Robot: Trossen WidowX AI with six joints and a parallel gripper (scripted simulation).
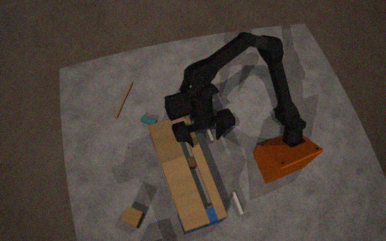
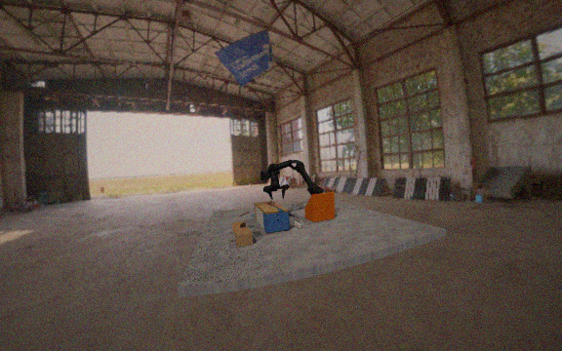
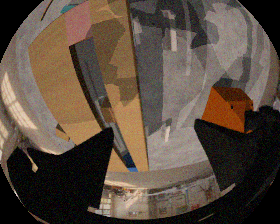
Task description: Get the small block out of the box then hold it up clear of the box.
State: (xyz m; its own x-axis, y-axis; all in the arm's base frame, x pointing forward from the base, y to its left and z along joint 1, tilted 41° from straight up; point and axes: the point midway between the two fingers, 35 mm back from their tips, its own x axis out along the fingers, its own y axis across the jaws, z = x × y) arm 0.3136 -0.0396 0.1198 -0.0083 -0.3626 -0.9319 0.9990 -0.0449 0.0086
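The brown block lies 70 mm below my gripper tip, 60 mm ahead of it and 30 mm to the left of it. Round my gripper tip: orange stick (340 mm to the right, 210 mm ahead, 150 mm below).
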